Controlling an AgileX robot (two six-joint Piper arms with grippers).
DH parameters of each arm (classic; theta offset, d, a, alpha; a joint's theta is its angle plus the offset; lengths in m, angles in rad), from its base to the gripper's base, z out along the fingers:
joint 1: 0 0.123 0 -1.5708
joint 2: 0.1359 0 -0.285 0
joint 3: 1.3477 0 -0.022 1.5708
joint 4: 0 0.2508 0 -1.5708
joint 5: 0 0 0.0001 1.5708
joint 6: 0 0.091 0 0
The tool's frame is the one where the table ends.
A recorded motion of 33 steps. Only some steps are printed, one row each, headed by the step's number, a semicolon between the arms.
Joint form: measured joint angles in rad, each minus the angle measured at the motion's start. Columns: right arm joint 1, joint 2, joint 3, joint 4, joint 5, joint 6; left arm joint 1, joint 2, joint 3, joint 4, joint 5, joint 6.
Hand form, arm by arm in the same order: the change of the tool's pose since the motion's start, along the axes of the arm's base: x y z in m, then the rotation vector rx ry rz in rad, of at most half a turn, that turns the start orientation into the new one. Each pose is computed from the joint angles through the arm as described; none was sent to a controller.
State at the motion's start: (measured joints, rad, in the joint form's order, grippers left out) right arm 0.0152 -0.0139 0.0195 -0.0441 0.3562 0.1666; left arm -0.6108 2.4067 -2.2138 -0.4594 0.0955 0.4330
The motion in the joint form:
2: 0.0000 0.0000 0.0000 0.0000 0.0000 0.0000; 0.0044 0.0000 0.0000 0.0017 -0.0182 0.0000
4: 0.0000 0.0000 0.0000 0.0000 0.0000 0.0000; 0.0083 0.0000 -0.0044 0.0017 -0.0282 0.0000
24: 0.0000 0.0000 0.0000 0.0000 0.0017 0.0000; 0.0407 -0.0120 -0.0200 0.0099 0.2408 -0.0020
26: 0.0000 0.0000 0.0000 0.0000 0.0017 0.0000; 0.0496 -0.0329 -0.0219 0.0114 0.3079 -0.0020
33: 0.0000 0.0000 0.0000 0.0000 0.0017 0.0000; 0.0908 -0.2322 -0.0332 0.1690 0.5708 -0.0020
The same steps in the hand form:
2: 0.0000 0.0000 0.0000 0.0000 0.0000 0.0000; 0.0021 0.0025 0.0014 -0.0072 -0.0148 0.0122
4: 0.0000 0.0000 0.0000 0.0000 0.0000 0.0000; 0.0038 0.0046 0.0038 -0.0145 -0.0261 0.0205
24: 0.0000 0.0000 -0.0001 0.0000 0.0017 -0.0001; 0.0019 0.0157 -0.0051 0.1014 0.1542 -0.0650
26: 0.0000 0.0000 -0.0001 0.0000 0.0017 -0.0001; -0.0011 0.0207 0.0023 0.1219 0.1857 -0.0853
33: 0.0000 0.0000 -0.0001 0.0000 0.0017 -0.0001; -0.0307 0.0637 0.0915 0.2840 0.1370 -0.1122

